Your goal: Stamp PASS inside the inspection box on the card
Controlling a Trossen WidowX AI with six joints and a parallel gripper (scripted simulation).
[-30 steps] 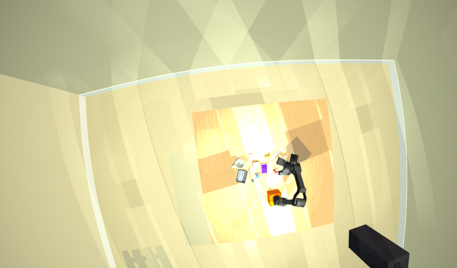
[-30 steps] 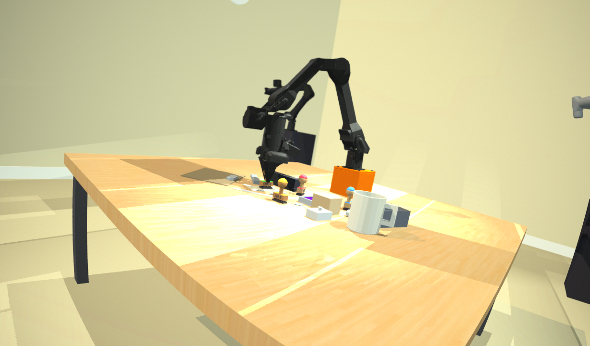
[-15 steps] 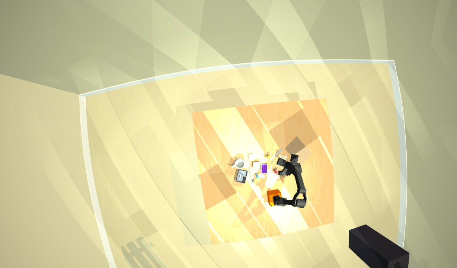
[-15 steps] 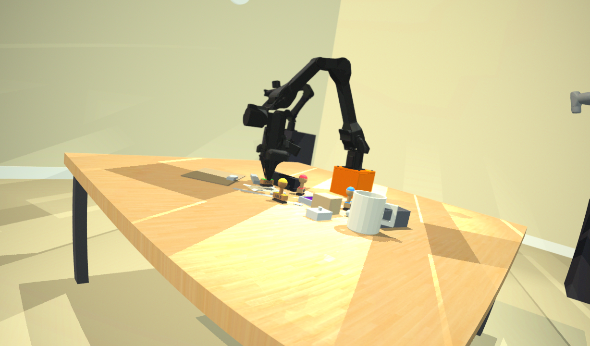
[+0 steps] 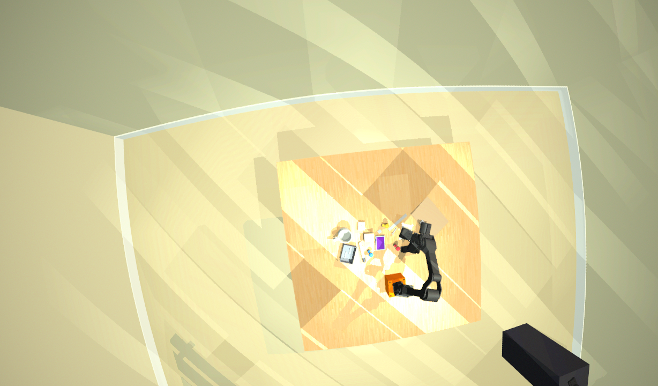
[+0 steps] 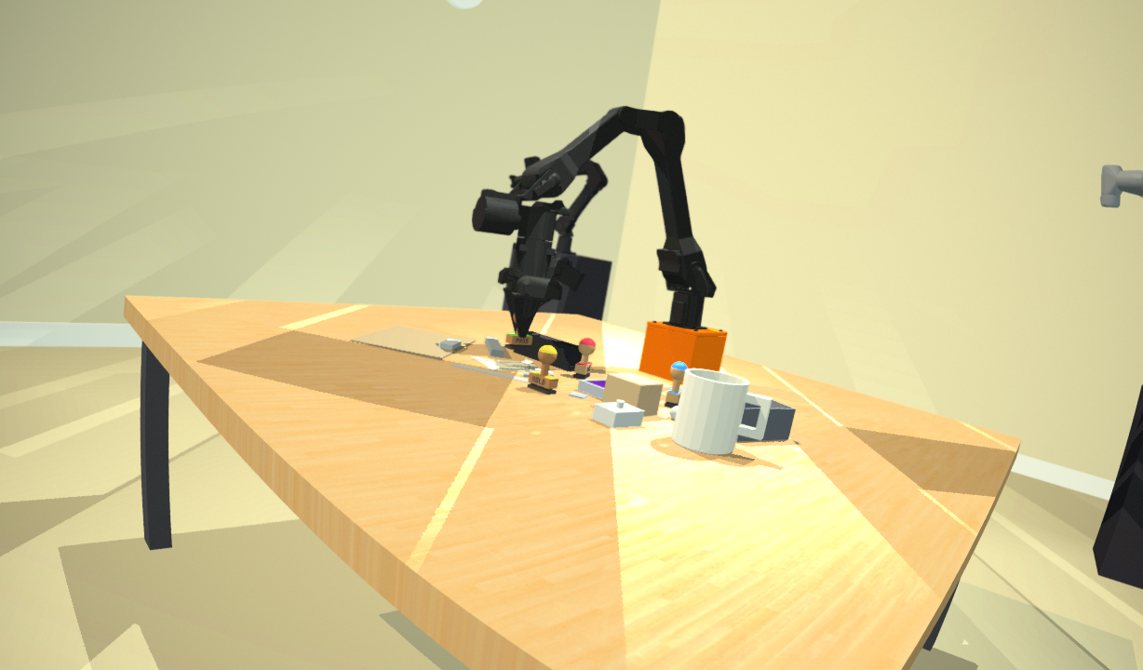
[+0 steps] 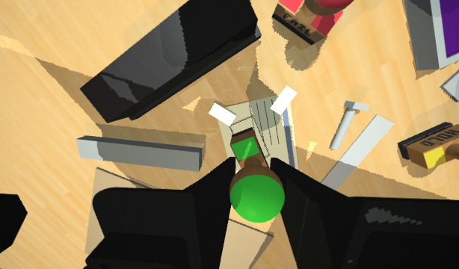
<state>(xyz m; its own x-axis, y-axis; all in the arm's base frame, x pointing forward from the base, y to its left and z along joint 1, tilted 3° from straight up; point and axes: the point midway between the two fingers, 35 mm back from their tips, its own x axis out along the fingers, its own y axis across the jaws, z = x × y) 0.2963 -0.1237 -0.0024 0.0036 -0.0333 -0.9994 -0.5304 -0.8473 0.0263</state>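
My gripper tip is 10 mm short of the white card and 50 mm above it. From my gripper tip the other things lie so: green-knobbed PASS stamp (right at my gripper tip); metal strip (90 mm ahead, 50 mm to the left, 50 mm below); small bolt (30 mm ahead, 90 mm to the left, 40 mm below).
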